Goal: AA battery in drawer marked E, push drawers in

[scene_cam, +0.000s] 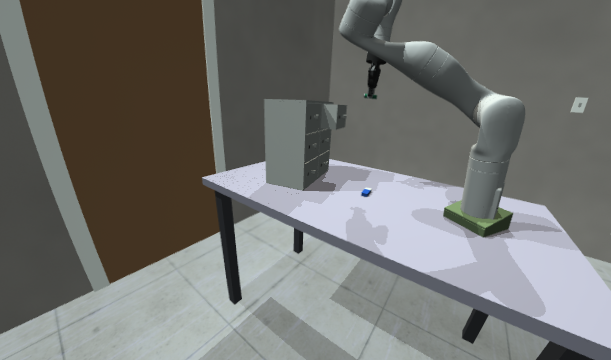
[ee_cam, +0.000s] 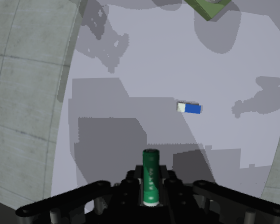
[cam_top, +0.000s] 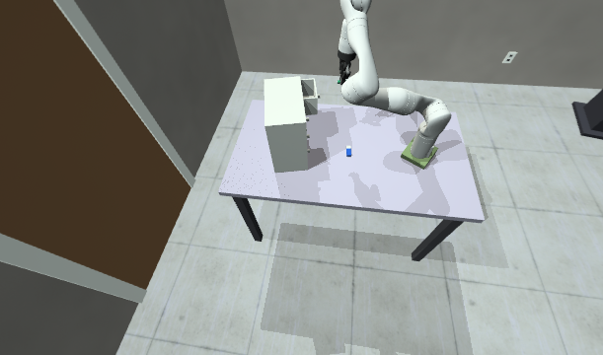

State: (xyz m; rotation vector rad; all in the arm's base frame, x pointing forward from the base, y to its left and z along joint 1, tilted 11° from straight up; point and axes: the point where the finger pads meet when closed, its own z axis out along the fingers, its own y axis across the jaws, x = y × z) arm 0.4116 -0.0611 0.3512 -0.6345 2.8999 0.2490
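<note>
The green AA battery lies 10 mm below my hand. From my hand the other things lie so: blue block (90 mm behind, 80 mm to the left, 370 mm below); drawer (180 mm ahead, 60 mm to the left, 120 mm below).
</note>
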